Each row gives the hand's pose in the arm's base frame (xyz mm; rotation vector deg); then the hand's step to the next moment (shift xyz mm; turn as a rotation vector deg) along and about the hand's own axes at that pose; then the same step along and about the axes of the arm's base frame.
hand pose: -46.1 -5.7 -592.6 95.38 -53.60 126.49
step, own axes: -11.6 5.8 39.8 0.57 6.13 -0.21
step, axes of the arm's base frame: 31.9 -26.3 -6.6 -3.59 -4.72 -1.67
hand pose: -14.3 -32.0 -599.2 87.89 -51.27 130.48
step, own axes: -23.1 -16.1 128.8 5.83 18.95 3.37
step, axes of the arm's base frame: 114.1 -63.7 17.7 -9.78 -17.57 -0.46
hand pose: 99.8 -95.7 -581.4 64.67 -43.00 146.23
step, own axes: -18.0 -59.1 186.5 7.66 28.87 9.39
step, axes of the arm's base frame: 151.4 -53.3 113.3 -11.47 -29.12 0.80
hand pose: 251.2 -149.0 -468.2 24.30 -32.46 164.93
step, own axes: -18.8 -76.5 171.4 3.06 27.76 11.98
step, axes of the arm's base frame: 76.5 0.1 172.4 -6.25 -29.67 2.05
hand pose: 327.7 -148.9 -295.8 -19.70 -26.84 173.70
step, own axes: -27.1 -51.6 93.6 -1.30 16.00 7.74
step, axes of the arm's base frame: 6.2 19.5 108.4 -0.81 -17.61 2.60
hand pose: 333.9 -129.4 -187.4 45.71 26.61 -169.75
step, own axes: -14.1 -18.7 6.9 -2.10 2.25 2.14
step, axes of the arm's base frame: 6.8 15.2 17.8 1.04 -2.86 2.18
